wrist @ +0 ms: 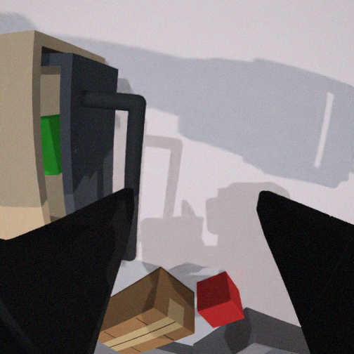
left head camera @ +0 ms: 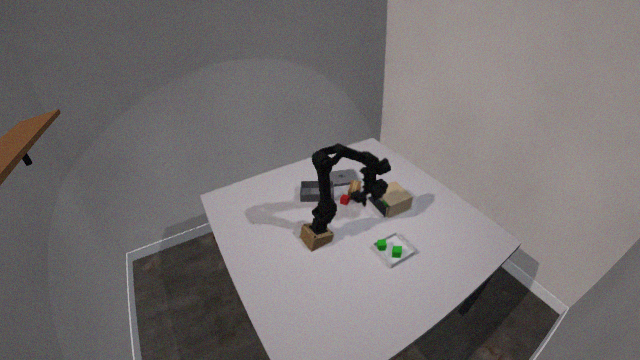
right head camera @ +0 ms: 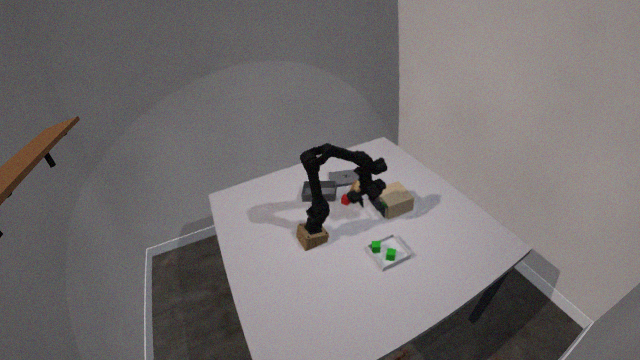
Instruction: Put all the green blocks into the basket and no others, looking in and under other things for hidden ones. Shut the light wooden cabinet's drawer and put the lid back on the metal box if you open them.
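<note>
The light wooden cabinet [left head camera: 400, 196] [right head camera: 400, 198] [wrist: 15, 125] has its dark drawer [wrist: 92, 135] partly open. A green block [wrist: 51, 145] shows inside, behind the drawer front. My gripper [left head camera: 361, 199] [right head camera: 361, 200] [wrist: 197, 199] is open and empty, above the table in front of the drawer; in the wrist view its left finger overlaps the drawer handle [wrist: 136, 145]. Two green blocks [left head camera: 382, 245] [left head camera: 397, 251] [right head camera: 376, 246] [right head camera: 391, 254] lie in the white basket [left head camera: 398, 242] [right head camera: 398, 245]. The grey metal box [left head camera: 310, 192] [right head camera: 311, 192] stands open, its lid [left head camera: 343, 177] [right head camera: 342, 177] on the table behind.
A red block [left head camera: 345, 200] [right head camera: 345, 200] [wrist: 220, 300] and a brown box-like block [left head camera: 354, 187] [right head camera: 355, 186] [wrist: 150, 315] lie between the metal box and the cabinet. The arm's wooden base [left head camera: 316, 237] [right head camera: 312, 236] stands left of the basket.
</note>
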